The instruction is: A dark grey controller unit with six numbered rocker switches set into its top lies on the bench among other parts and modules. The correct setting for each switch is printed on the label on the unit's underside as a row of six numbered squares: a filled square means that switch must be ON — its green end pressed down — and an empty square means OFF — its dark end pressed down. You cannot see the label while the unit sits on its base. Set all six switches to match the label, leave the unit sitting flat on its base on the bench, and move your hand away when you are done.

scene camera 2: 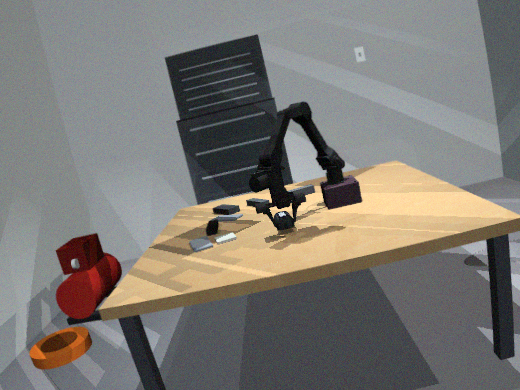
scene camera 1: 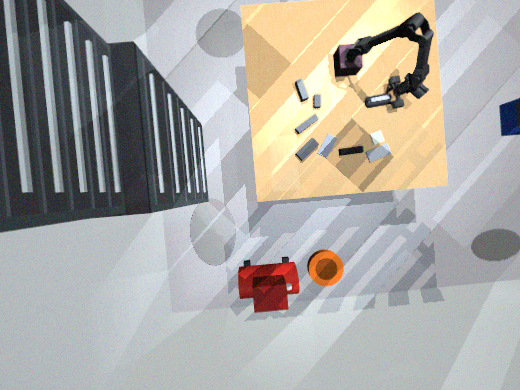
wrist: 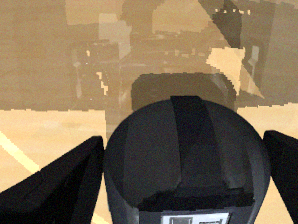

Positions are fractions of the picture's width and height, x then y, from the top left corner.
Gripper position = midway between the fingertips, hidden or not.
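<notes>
I can see my gripper (scene camera 2: 0.55, 0.58). The wrist view shows me the gripper (wrist: 0.62, 0.64) too.
</notes>
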